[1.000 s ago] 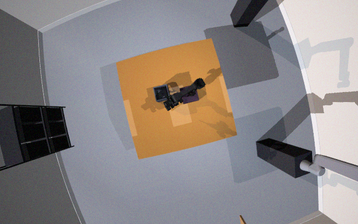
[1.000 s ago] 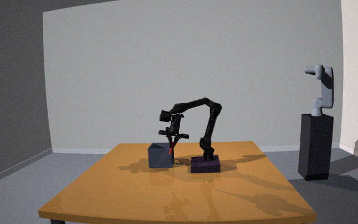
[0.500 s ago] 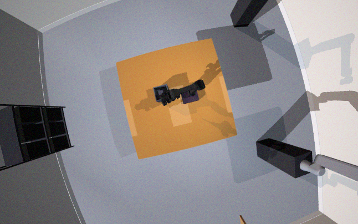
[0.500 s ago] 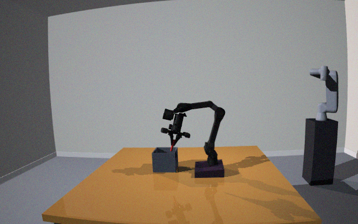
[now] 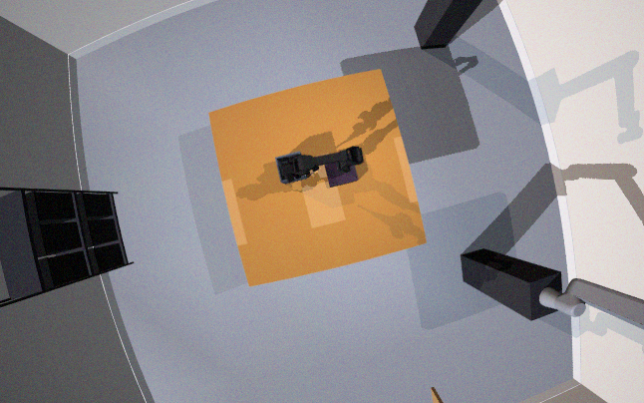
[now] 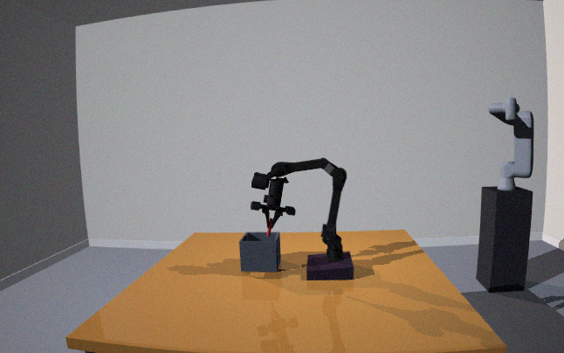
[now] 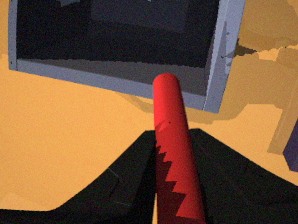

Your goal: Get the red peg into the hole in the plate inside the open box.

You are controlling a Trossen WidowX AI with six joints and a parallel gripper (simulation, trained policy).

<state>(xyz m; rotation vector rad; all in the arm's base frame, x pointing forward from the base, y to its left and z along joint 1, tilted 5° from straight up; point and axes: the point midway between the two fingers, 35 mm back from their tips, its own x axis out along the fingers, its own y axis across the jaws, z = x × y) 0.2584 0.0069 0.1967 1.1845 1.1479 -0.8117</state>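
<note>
Now: gripper tip 15 cm above the plate, 7 cm to the left of it and 6 cm short of it. The rest, counted from my gripper tip: red peg right at my gripper tip.
</note>
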